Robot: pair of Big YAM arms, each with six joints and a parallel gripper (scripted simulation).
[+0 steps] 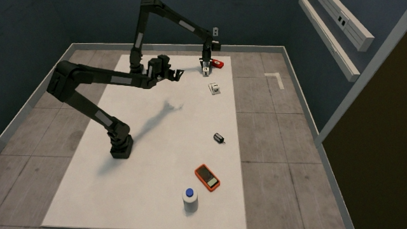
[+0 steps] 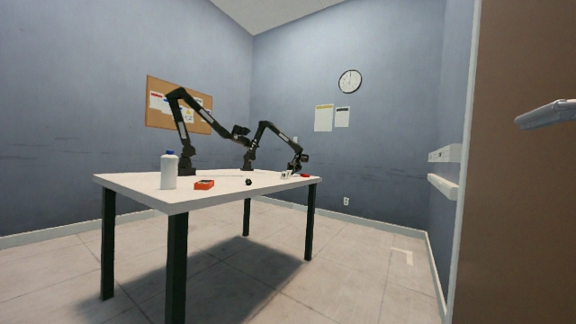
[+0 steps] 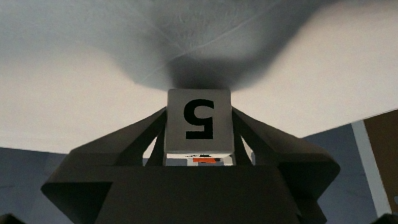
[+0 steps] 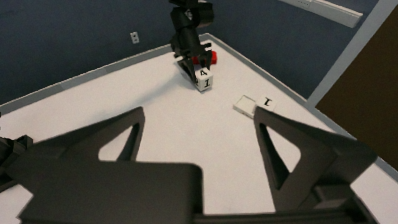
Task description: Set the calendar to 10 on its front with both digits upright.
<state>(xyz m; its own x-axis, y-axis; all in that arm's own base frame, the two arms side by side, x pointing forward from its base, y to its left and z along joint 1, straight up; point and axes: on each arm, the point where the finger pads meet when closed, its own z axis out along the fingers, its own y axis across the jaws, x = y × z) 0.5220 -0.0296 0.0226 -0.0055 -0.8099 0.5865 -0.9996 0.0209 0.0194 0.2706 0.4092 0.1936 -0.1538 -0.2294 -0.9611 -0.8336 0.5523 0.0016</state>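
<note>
My left hand is 110 mm short of the red box, 110 mm to the right of it and 10 mm above it. Round my left hand: black object: 20 mm ahead, 600 mm to the right, 10 mm below; orange device: 80 mm behind, 810 mm to the right, 10 mm below.
</note>
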